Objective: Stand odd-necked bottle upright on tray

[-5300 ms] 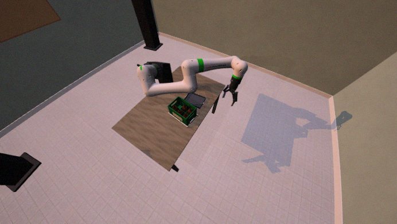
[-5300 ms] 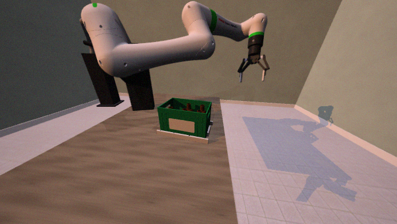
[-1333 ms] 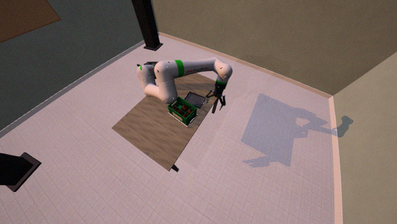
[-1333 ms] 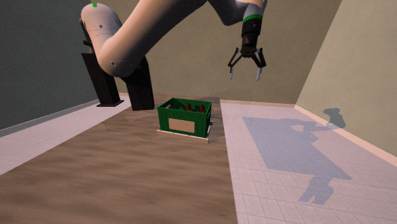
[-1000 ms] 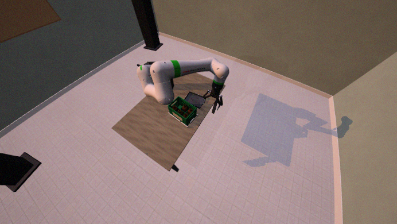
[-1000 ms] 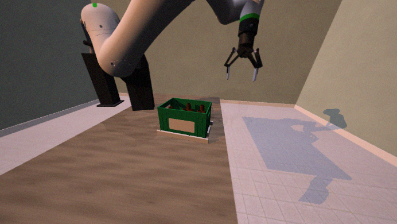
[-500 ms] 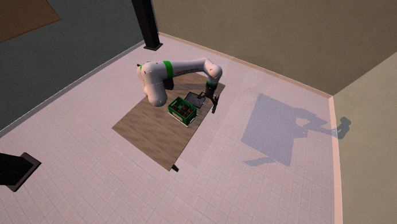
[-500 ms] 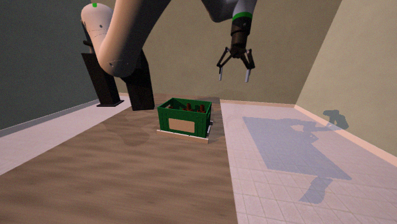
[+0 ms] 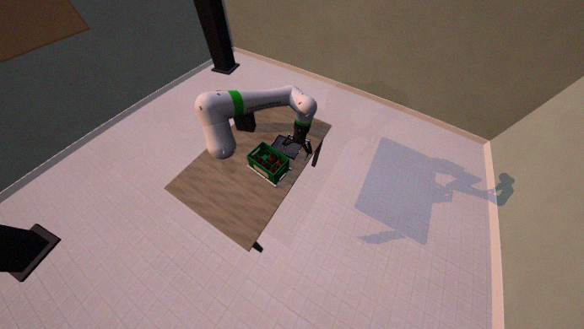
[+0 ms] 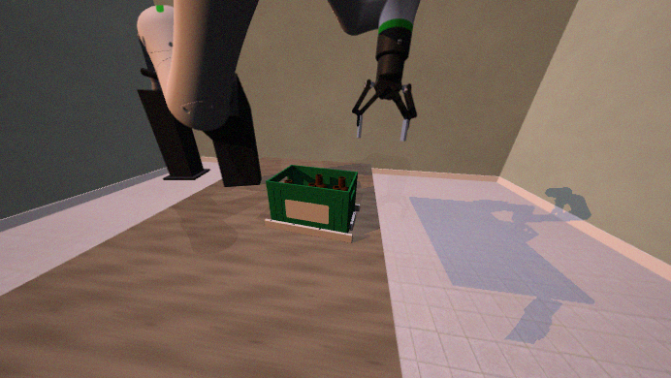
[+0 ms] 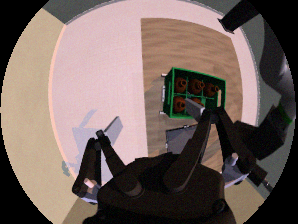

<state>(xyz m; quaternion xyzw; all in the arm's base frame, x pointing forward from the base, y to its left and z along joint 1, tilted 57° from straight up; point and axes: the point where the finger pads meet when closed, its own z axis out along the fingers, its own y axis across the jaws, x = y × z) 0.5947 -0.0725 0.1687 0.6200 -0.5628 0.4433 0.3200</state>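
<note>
Right now the brown bottle is 220 mm behind my hand, 40 mm to the right of it and 230 mm below it. Also, from my hand: dark tray (160 mm behind, 270 mm to the left, 300 mm below); green crate (210 mm behind, 10 mm to the left, 230 mm below).
</note>
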